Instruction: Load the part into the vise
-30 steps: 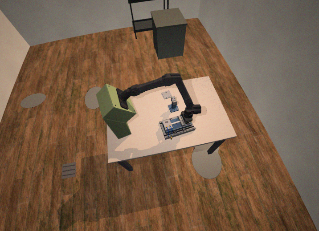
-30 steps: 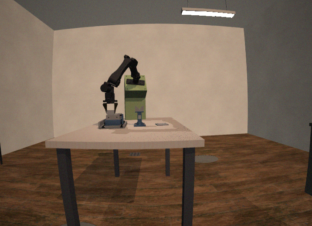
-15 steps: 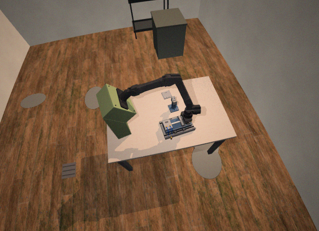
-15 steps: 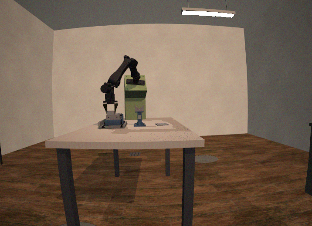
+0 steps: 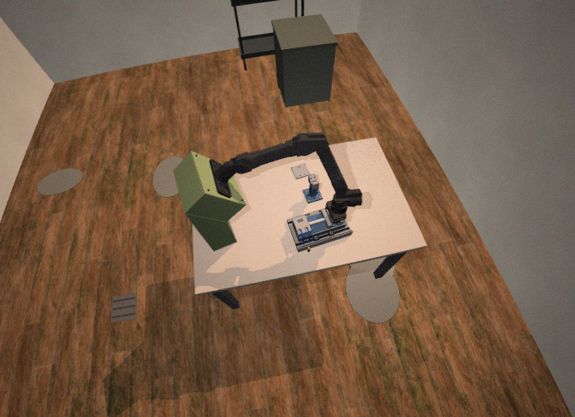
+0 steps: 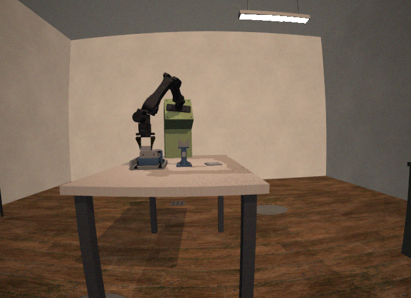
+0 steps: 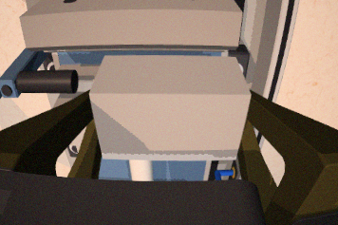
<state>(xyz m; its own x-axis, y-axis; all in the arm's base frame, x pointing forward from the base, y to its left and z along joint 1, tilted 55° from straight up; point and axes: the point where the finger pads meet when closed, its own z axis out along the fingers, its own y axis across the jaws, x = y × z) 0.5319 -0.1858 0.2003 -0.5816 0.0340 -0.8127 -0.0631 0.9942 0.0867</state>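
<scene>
My hand is 1 cm above the part. The rest, counted from my hand: moving jaw 3 cm below, 3 cm behind, 2 cm to the left; dark work stop rod 7 cm to the left, 2 cm below, 1 cm behind; grey jaw 3 cm below, 3 cm ahead, 2 cm to the left.
</scene>
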